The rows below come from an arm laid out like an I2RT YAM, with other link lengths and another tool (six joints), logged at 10 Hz.
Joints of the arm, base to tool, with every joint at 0 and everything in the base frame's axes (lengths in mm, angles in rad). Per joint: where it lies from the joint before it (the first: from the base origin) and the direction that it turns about. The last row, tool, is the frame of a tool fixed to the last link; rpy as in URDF.
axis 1: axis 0 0 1 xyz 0 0 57.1
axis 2: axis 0 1 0 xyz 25.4 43.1 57.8
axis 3: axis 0 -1 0 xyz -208.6 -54.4 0
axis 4: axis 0 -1 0 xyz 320.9 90.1 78.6
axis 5: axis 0 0 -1 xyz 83.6 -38.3 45.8
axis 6: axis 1 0 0 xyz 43.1 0 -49
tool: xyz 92 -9 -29 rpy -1.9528 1.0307 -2.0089
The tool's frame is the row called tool.
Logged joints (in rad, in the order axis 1, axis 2, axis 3, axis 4, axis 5, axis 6), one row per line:
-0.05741 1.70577 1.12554 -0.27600 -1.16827 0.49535
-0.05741 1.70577 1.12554 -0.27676 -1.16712 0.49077
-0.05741 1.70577 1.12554 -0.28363 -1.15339 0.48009
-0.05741 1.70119 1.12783 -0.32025 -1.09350 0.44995
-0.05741 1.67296 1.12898 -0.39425 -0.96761 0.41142
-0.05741 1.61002 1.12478 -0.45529 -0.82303 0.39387
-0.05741 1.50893 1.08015 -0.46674 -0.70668 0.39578
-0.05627 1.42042 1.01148 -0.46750 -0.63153 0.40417
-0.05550 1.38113 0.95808 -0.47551 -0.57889 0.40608
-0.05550 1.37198 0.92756 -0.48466 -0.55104 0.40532
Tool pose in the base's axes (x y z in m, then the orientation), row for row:
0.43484 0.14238 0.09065 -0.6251 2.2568 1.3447
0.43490 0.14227 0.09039 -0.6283 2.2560 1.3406
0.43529 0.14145 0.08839 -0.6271 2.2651 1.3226
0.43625 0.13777 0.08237 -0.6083 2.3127 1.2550
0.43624 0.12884 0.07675 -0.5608 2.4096 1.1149
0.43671 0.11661 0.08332 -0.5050 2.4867 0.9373
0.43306 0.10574 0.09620 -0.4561 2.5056 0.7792
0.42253 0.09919 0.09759 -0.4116 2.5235 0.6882
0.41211 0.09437 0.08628 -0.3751 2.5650 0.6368
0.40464 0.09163 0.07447 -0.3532 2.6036 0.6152
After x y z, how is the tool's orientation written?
As a rotation vector, in radians.
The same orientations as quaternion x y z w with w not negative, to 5 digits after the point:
-0.22588 0.81548 0.48590 0.21882
-0.22715 0.81560 0.48466 0.21977
-0.22680 0.81922 0.47834 0.22052
-0.21979 0.83562 0.45345 0.21868
-0.20195 0.86772 0.40148 0.21236
-0.18226 0.89747 0.33828 0.21655
-0.16638 0.91401 0.28424 0.23687
-0.15073 0.92414 0.25203 0.24437
-0.13662 0.93424 0.23194 0.23393
-0.12769 0.94125 0.22241 0.21973

